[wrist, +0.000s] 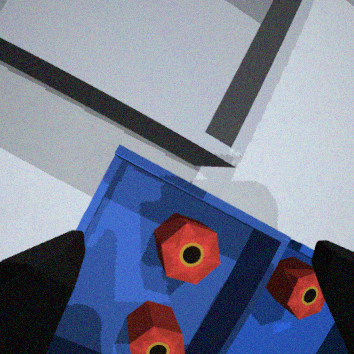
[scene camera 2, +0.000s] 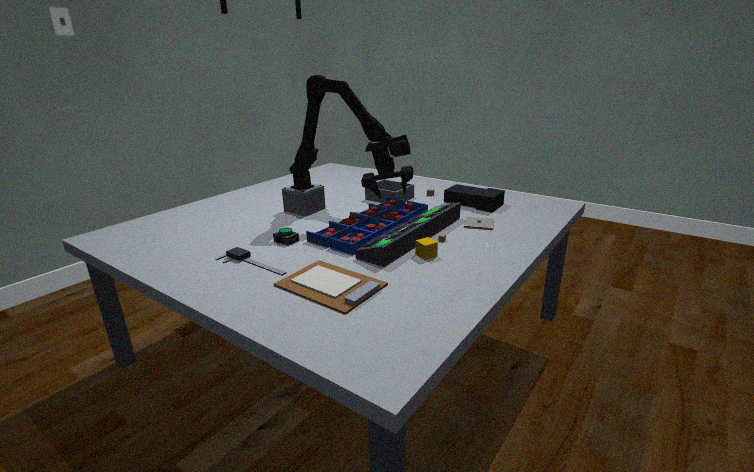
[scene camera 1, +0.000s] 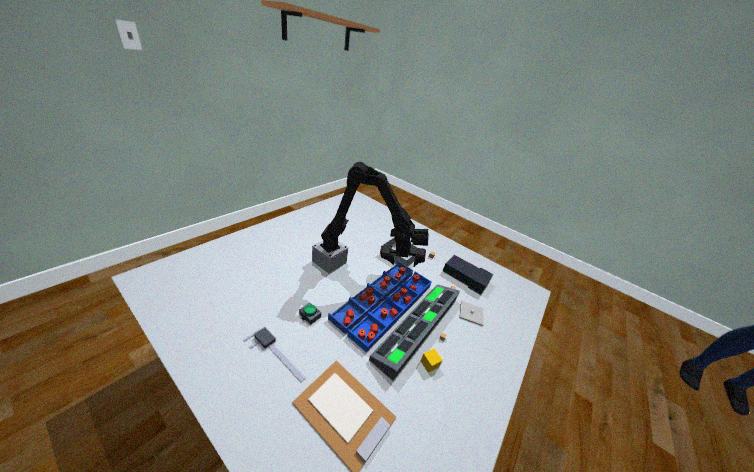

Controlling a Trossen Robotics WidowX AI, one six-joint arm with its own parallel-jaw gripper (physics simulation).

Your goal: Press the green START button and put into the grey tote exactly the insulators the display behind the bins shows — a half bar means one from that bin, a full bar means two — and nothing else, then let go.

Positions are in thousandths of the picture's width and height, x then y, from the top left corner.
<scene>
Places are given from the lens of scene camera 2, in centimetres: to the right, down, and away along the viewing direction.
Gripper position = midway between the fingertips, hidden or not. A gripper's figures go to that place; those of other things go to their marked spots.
my gripper (scene camera 2: 521, 416): 6, -15, 162
black box (scene camera 2: 651, 423): 41, -13, 156
</scene>
